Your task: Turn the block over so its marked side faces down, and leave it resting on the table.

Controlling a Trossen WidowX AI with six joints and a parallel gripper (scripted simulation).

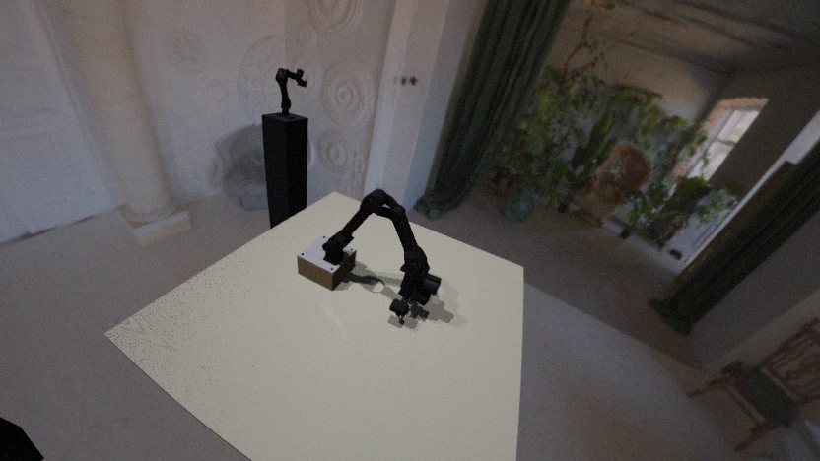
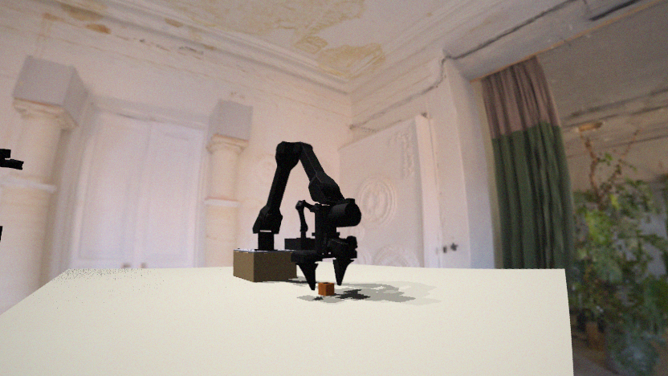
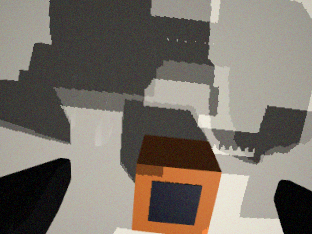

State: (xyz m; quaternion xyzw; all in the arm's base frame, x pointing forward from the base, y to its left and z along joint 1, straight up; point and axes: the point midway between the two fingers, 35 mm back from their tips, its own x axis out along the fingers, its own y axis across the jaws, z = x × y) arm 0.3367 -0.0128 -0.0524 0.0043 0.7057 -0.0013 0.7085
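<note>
The block is right at my gripper tip.
</note>
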